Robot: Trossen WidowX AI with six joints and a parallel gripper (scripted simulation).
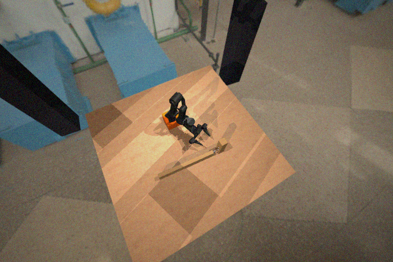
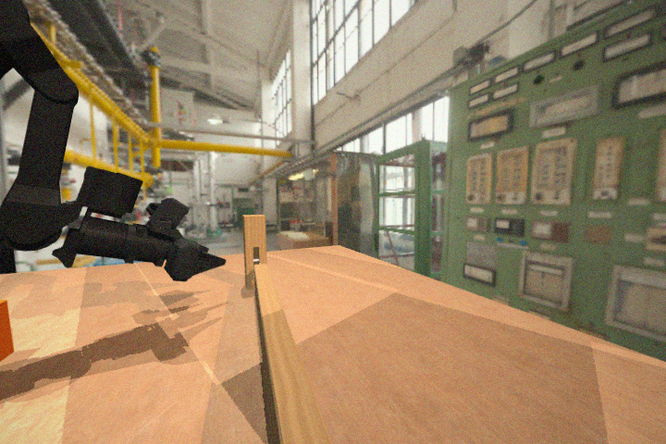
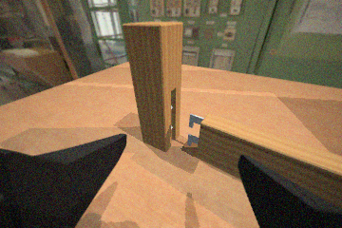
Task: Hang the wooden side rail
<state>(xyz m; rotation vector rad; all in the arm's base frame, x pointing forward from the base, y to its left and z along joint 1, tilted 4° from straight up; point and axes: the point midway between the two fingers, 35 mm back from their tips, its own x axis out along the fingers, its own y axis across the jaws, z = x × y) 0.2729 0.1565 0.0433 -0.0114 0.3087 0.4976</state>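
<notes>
The wooden headboard post lies 80 mm ahead of my gripper tip, 90 mm to the left of it and 20 mm below it.
</notes>
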